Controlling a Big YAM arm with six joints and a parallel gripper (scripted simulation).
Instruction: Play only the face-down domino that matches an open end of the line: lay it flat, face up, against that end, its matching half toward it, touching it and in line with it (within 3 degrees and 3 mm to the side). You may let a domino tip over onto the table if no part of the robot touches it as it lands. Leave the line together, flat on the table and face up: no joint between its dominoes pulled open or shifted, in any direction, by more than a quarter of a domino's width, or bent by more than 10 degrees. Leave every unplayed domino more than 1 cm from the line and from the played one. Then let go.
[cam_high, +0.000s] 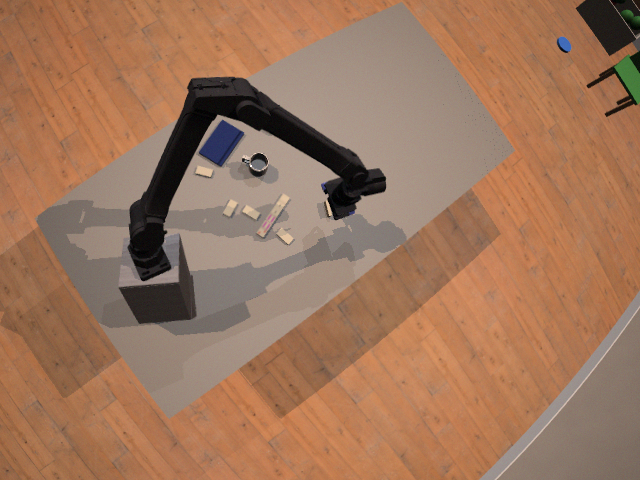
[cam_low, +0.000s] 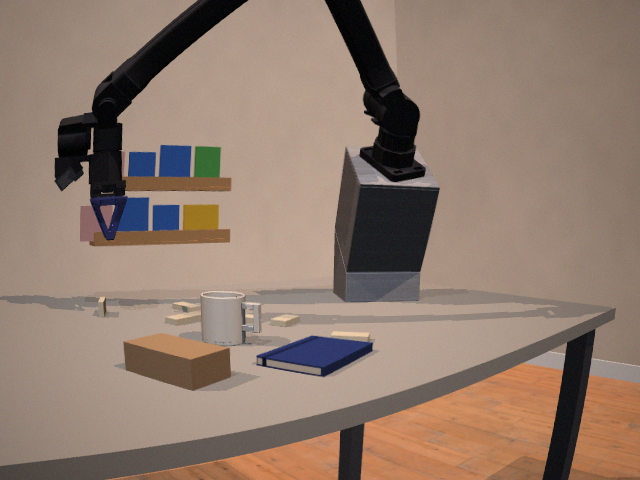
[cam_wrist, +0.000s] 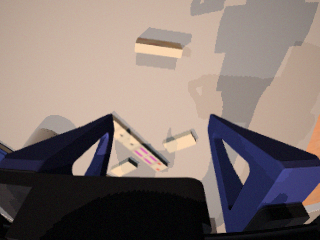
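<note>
Now: the cream domino 20 mm ahead of my hand and 130 mm below it. From my hand the other things lie so: blue book: 220 mm behind, 370 mm to the left, 140 mm below; brown box: 20 mm behind, 380 mm to the left, 130 mm below; white mug: 140 mm behind, 240 mm to the left, 110 mm below.
</note>
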